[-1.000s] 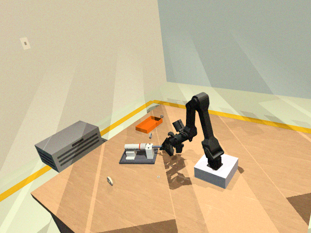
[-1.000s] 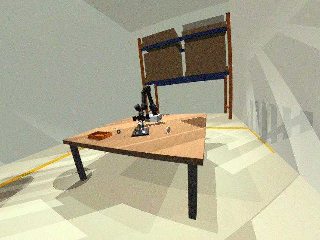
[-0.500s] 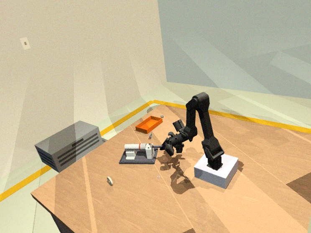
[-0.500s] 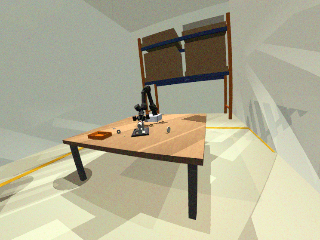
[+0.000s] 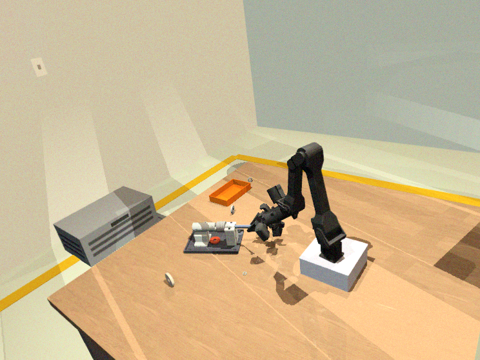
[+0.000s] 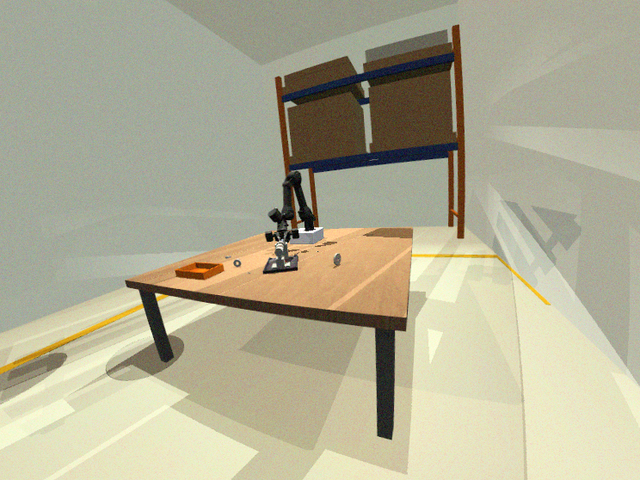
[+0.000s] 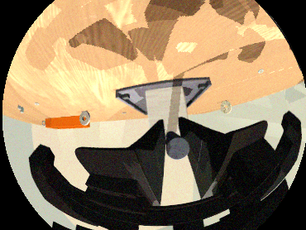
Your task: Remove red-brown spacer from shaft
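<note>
My gripper tip is now 30 mm short of the shaft, 20 mm to the right of it and 20 mm below it. Also, from my gripper tip: red-brown spacer 120 mm ahead, 90 mm to the left, 40 mm below; pale ring 360 mm to the left, 60 mm ahead, 40 mm below; orange tray 360 mm ahead, 220 mm to the right, 50 mm below.
</note>
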